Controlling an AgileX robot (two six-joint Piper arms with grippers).
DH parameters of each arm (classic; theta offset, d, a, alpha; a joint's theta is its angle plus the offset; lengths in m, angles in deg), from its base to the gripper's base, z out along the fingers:
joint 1: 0 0.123 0 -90
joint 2: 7.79 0 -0.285 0
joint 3: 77.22 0 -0.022 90
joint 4: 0 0.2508 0 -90
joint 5: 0 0 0.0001 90
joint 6: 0 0.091 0 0
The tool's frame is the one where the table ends.
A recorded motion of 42 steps. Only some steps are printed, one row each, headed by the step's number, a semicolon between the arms.
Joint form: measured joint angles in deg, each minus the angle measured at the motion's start. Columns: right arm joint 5, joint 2, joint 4, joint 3, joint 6, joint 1; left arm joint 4, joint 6, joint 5, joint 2, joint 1, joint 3.
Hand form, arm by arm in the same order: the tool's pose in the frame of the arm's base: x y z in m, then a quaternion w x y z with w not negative. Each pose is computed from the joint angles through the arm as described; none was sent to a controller.
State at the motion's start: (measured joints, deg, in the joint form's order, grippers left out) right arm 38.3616 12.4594 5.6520 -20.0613 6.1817 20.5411; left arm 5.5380 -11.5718 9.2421 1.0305 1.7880 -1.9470
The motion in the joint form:
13: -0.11 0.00 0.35 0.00 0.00 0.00; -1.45 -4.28 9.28 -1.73 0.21 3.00
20: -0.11 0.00 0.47 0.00 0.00 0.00; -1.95 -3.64 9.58 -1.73 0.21 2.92
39: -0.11 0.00 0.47 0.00 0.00 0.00; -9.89 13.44 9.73 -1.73 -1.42 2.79
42: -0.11 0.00 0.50 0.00 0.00 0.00; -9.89 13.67 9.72 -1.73 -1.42 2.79
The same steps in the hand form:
13: 0.0490 0.0246 0.2586 0.50591 -0.08824 0.84087 0.17086; 0.0536 0.0039 0.1785 0.61515 -0.10267 0.78042 -0.04475
20: 0.0489 0.0248 0.2586 0.50566 -0.08789 0.84087 0.17182; 0.0535 0.0037 0.1785 0.61356 -0.10097 0.78189 -0.04471
39: 0.0489 0.0248 0.2586 0.50566 -0.08789 0.84087 0.17182; 0.0535 -0.0019 0.1791 0.61486 -0.01041 0.78832 -0.01982
42: 0.0489 0.0248 0.2586 0.50559 -0.08780 0.84087 0.17205; 0.0535 -0.0019 0.1791 0.61497 -0.00883 0.78829 -0.01858

